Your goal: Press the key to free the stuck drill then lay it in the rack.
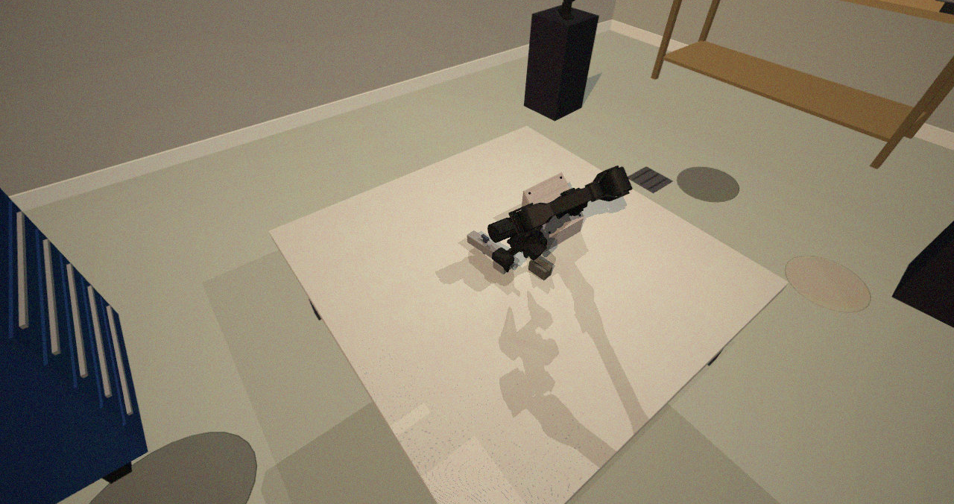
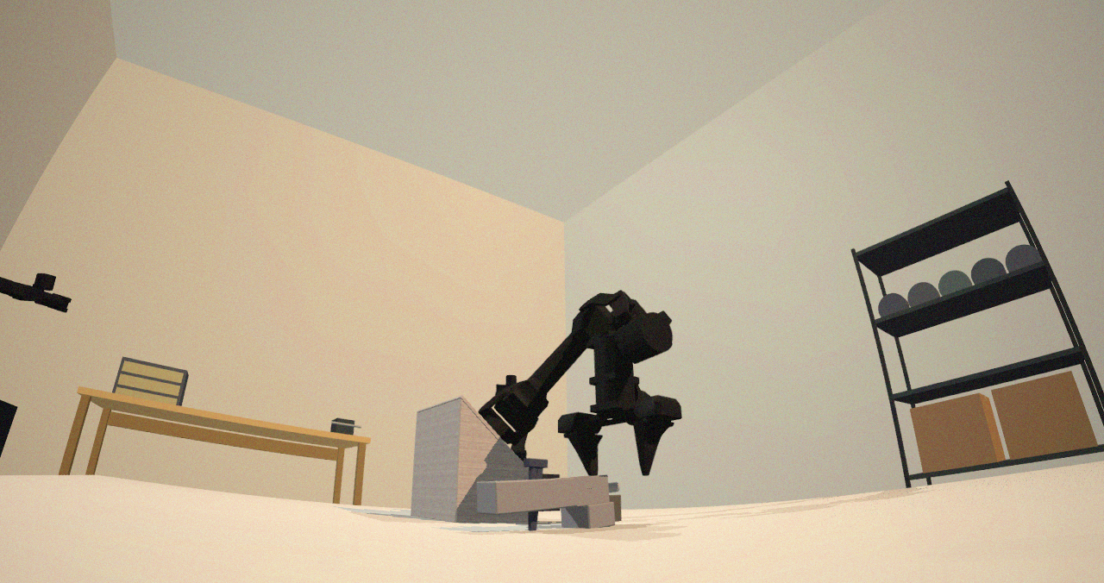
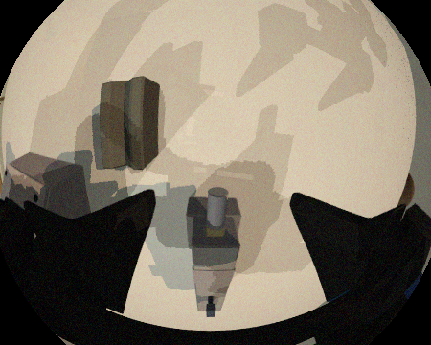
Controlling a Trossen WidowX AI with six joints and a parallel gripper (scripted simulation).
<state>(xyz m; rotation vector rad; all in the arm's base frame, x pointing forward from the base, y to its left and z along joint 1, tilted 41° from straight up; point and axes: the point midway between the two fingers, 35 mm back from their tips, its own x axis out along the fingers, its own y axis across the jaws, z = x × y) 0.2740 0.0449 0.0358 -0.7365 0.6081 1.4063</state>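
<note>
Right now my gripper tip is 6 cm to the left of the drill and 2 cm above it. The rest, counted from my gripper tip: small dark grey block: 8 cm behind, 4 cm to the left, 4 cm below; dark key: 15 cm to the right, 1 cm below.
</note>
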